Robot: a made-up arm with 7 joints.
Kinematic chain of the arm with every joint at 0, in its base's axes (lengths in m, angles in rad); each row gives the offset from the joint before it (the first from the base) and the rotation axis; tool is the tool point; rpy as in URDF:
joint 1: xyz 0 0 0.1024 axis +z
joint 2: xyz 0 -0.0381 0.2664 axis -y
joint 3: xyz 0 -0.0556 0.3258 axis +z
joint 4: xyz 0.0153 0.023 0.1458 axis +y
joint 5: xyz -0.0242 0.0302 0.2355 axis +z
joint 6: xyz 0 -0.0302 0.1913 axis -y
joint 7: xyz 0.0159 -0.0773 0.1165 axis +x
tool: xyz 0 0 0 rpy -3.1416 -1.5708 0
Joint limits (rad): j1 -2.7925..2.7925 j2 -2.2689..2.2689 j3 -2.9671..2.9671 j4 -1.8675..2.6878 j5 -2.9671..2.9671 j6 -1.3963..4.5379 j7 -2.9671..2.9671
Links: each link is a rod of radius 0.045 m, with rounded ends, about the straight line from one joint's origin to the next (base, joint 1, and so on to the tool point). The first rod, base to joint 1, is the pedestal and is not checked.
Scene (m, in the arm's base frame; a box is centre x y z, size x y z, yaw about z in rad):
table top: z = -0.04
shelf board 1: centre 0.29 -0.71 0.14 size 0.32 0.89 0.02 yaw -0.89
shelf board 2: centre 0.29 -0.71 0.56 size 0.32 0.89 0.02 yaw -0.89
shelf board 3: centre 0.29 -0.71 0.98 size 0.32 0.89 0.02 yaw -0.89
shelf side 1: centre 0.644 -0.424 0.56 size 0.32 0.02 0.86 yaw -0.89
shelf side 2: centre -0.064 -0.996 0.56 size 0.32 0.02 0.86 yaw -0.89
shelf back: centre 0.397 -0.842 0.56 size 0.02 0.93 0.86 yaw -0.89
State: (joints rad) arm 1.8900 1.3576 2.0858 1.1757 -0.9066 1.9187 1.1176
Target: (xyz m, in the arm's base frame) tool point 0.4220 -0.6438 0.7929
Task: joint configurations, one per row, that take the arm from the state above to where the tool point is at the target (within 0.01 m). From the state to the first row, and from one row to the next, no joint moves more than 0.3 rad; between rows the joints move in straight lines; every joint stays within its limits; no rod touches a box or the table.
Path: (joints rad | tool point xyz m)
1: 1.9103 1.3162 2.0328 1.4730 -0.8823 1.9753 1.1176 | 0.0304 -0.7599 0.3106
2: 1.9305 1.2748 1.9798 1.7704 -0.8580 2.0318 1.1176 | -0.0428 -0.6706 0.3115
3: 1.9508 1.2334 1.9268 2.0677 -0.8337 2.0884 1.1176 | -0.0914 -0.5633 0.3179
4: 2.1458 0.9929 1.9519 2.0352 -0.7847 2.2065 1.1176 | 0.0344 -0.5703 0.4493
5: 2.3408 0.7525 1.9770 2.0026 -0.7357 2.3246 1.1176 | 0.1324 -0.5229 0.5797
6: 2.5357 0.5120 2.0021 1.9700 -0.6867 2.4428 1.1176 | 0.1839 -0.4403 0.6976
7: 2.7307 0.2715 2.0272 1.9375 -0.6377 2.5609 1.1176 | 0.1823 -0.3478 0.7929
8: 2.6041 0.4232 2.0406 1.6755 -0.6935 2.4104 1.1176 | 0.2452 -0.4179 0.8311
9: 2.4774 0.5750 2.0541 1.4134 -0.7493 2.2598 1.1176 | 0.3102 -0.4912 0.8453
10: 2.3508 0.7268 2.0675 1.1514 -0.8051 2.1093 1.1176 | 0.3712 -0.5675 0.8324
11: 2.2241 0.8786 2.0809 0.8894 -0.8609 1.9587 1.1176 | 0.4220 -0.6438 0.7929

